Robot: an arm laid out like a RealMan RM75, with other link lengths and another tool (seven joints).
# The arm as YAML. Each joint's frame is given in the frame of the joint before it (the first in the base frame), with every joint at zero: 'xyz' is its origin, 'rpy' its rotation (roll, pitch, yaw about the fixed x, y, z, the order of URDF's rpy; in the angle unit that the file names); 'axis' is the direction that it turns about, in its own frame. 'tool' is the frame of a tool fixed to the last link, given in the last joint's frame.
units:
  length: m
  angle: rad
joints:
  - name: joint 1
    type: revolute
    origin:
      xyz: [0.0, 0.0, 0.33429]
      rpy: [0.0, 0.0, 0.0]
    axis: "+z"
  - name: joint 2
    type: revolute
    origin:
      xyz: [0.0, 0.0, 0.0]
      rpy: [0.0, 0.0, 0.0]
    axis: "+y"
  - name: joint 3
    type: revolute
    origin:
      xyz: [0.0, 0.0, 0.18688]
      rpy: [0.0, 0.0, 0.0]
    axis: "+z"
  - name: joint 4
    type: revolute
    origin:
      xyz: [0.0, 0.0, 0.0]
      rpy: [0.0, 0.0, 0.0]
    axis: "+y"
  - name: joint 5
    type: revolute
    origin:
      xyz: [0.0, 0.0, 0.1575]
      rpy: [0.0, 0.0, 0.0]
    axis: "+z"
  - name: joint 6
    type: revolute
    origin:
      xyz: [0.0, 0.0, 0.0]
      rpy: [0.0, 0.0, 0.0]
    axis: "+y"
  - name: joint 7
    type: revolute
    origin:
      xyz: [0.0, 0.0, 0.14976]
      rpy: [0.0, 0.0, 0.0]
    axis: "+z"
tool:
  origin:
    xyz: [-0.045, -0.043, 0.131]
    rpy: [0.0, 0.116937, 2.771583]
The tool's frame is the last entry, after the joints.
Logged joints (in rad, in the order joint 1, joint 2, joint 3, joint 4, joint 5, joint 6, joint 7), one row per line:
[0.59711, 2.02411, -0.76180, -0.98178, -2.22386, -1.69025, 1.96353]
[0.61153, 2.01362, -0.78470, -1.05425, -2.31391, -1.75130, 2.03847]
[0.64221, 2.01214, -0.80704, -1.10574, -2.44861, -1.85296, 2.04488]
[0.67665, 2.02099, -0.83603, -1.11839, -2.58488, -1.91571, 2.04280]
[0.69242, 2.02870, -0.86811, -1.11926, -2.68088, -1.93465, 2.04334]
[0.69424, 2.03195, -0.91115, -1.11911, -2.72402, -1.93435, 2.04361]
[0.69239, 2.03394, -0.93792, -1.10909, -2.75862, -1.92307, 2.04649]
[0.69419, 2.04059, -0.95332, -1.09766, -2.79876, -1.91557, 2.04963]
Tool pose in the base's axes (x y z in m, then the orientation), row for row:
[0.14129, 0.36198, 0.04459, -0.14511, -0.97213, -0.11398, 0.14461]
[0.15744, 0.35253, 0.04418, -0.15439, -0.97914, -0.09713, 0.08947]
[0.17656, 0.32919, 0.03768, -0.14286, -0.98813, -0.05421, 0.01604]
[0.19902, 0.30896, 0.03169, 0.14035, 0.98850, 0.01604, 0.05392]
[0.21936, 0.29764, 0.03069, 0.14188, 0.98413, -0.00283, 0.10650]
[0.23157, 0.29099, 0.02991, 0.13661, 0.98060, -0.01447, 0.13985]
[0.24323, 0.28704, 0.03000, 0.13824, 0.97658, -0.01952, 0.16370]
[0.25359, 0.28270, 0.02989, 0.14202, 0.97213, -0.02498, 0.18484]
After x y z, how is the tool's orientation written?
As a quaternion, x y z w.
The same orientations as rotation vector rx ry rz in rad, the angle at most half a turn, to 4 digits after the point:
[-0.4182, -2.8013, -0.3285]
[-0.4592, -2.9123, -0.2889]
[-0.4443, -3.0730, -0.1686]
[0.4264, 3.0032, 0.0487]
[0.4178, 2.8982, -0.0083]
[0.3947, 2.8333, -0.0418]
[0.3941, 2.7844, -0.0557]
[0.4003, 2.7398, -0.0704]

